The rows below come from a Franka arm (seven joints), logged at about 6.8 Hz.
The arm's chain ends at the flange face. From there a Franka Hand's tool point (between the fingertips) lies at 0.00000 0.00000 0.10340 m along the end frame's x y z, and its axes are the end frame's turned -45 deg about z.
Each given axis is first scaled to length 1.
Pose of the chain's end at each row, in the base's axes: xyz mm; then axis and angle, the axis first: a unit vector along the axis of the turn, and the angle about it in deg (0 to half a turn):
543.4 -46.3 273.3 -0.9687 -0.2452 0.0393 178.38
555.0 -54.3 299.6 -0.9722 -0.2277 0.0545 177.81
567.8 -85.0 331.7 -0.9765 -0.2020 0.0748 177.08
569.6 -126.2 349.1 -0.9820 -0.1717 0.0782 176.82
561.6 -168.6 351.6 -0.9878 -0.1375 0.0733 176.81
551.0 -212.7 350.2 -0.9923 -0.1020 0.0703 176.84
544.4 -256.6 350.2 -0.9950 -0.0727 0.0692 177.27
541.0 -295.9 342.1 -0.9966 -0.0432 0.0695 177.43
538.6 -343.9 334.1 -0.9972 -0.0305 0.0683 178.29
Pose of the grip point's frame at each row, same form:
534.8 -45.5 170.3 -0.8013 -0.5974 0.0309 176.78
543.1 -53.0 196.9 -0.8115 -0.5827 0.0431 175.59
551.6 -83.0 229.6 -0.8257 -0.5609 0.0594 174.02
552.7 -123.3 247.1 -0.8426 -0.5351 0.0617 173.63
545.8 -165.0 249.5 -0.8609 -0.5056 0.0571 173.84
536.0 -208.5 248.0 -0.8786 -0.4744 0.0544 174.00
529.8 -252.7 247.9 -0.8922 -0.4483 0.0549 174.44
526.5 -291.9 239.8 -0.9050 -0.4217 0.0557 174.58
524.4 -341.3 231.7 -0.9102 -0.4101 0.0574 175.42

